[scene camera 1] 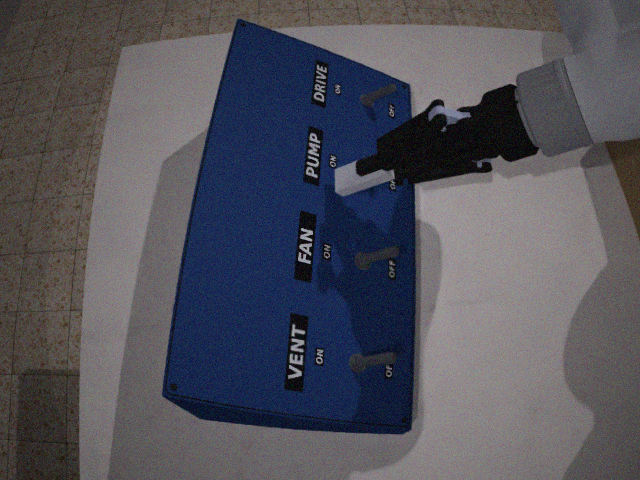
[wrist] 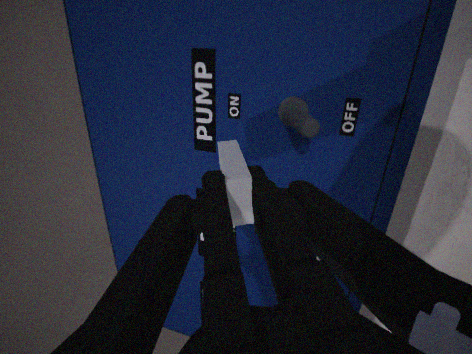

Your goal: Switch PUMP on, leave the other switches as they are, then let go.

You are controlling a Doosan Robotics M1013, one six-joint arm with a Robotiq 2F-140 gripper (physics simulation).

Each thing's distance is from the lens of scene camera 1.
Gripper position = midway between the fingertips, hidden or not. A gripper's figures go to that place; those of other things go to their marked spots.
gripper [scene camera 1: 338,182]: 64 cm
blue switch panel [scene camera 1: 274,305]: 56 cm
